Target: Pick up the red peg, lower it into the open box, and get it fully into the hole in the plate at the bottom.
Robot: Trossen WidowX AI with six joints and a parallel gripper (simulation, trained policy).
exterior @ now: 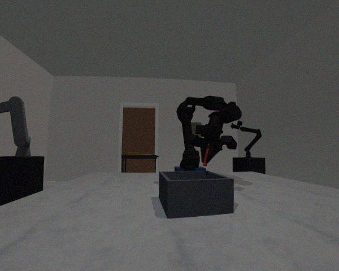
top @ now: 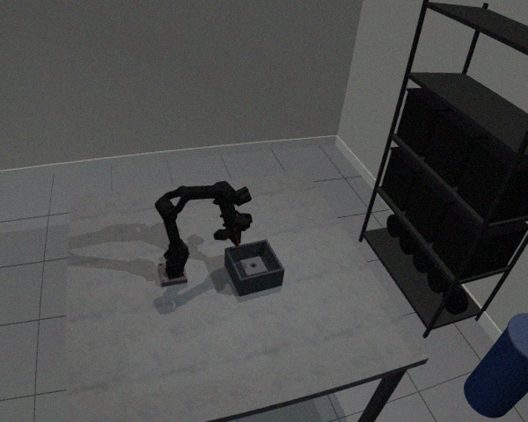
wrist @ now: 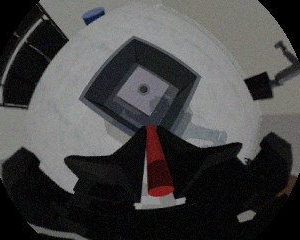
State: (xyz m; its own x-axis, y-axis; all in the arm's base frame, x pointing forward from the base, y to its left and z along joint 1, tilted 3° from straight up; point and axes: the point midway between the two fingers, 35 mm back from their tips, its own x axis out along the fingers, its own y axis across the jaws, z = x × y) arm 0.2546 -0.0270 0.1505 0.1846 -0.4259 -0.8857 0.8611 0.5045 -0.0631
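Right now the red peg is 3 cm above my gripper tip, 1 cm to the left of it and 1 cm behind it. From my gripper tip the other things lie so: dark box: 11 cm below, 7 cm to the right, 4 cm ahead; then plate: 9 cm below, 7 cm to the right, 4 cm ahead.
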